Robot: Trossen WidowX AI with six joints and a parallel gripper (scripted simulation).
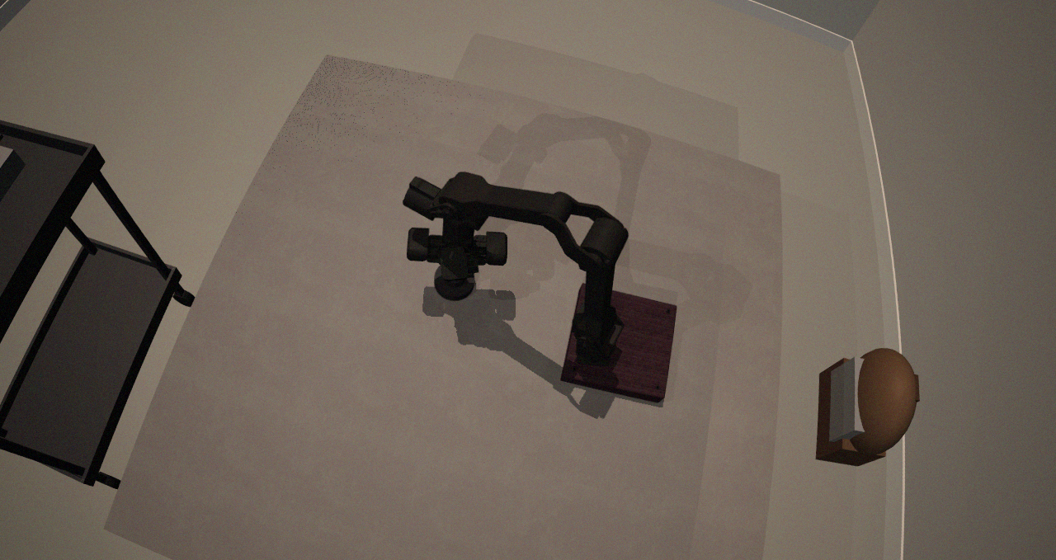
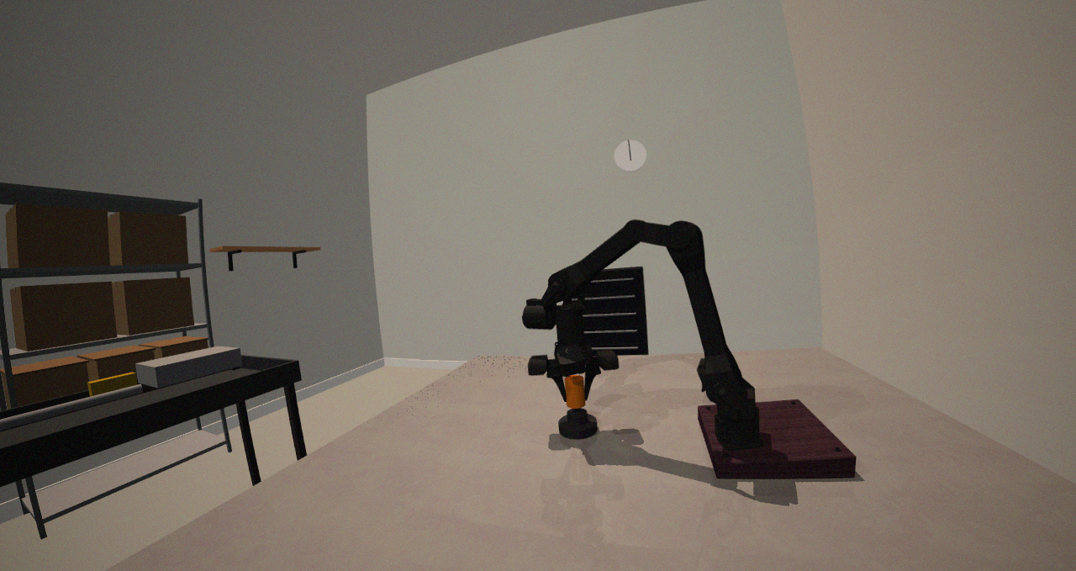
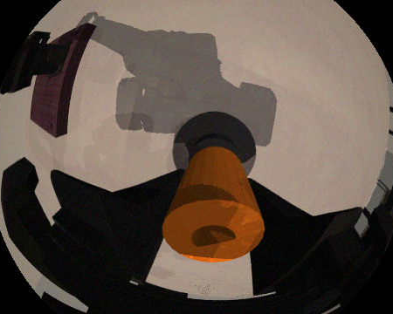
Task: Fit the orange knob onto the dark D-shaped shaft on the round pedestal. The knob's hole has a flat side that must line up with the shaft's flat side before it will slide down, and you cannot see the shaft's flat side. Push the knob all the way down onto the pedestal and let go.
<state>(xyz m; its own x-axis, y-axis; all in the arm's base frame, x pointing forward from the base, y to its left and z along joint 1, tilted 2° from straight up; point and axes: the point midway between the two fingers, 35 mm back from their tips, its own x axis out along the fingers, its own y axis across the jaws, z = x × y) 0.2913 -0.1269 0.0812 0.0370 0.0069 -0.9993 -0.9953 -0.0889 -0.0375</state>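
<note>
My gripper tip is now 2 cm below the orange knob. The rest, counted from my gripper tip: dark pedestal (4 cm below).
</note>
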